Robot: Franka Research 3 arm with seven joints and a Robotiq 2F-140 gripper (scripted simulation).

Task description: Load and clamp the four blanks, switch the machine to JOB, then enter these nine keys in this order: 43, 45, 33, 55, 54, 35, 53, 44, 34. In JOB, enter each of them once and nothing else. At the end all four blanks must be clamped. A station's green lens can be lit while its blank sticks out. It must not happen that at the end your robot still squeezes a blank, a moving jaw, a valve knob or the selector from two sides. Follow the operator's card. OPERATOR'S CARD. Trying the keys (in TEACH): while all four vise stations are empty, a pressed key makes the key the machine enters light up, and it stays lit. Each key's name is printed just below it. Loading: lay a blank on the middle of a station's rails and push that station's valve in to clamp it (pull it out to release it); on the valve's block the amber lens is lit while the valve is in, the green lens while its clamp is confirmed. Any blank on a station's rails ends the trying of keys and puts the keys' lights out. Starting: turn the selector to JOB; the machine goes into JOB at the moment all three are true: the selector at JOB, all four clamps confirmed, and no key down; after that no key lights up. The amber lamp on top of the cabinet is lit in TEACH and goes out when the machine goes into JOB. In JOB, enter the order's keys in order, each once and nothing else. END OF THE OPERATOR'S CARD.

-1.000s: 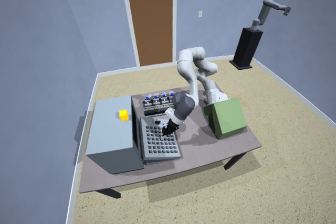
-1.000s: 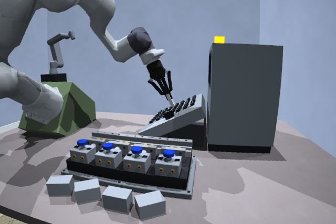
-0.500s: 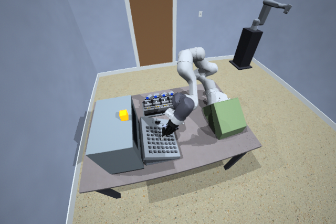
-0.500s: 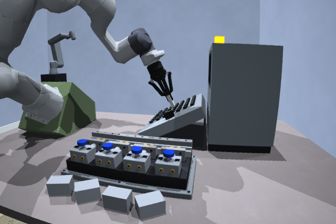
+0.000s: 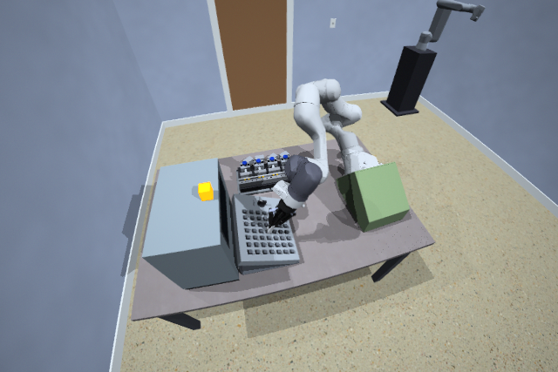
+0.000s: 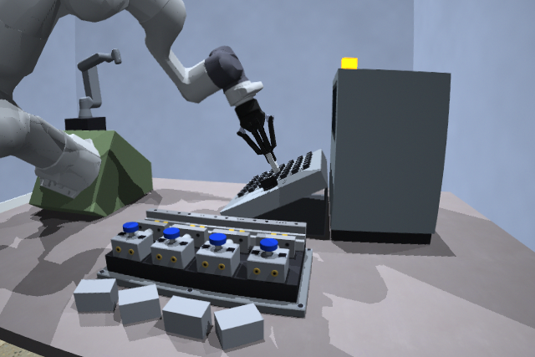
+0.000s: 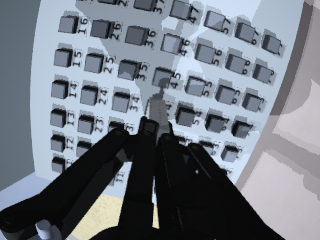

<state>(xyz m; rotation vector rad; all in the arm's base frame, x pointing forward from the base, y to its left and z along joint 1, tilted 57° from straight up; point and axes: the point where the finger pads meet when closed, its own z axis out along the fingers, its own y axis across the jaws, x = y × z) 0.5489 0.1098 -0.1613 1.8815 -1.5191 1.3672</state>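
The key lies 2 cm behind my hand, 3 cm to the right of it and 5 cm below it. From my hand the other things lie so: keypad (4 cm ahead, 5 cm to the right, 7 cm below); then selector knob (1 cm ahead, 16 cm to the right, 2 cm below).
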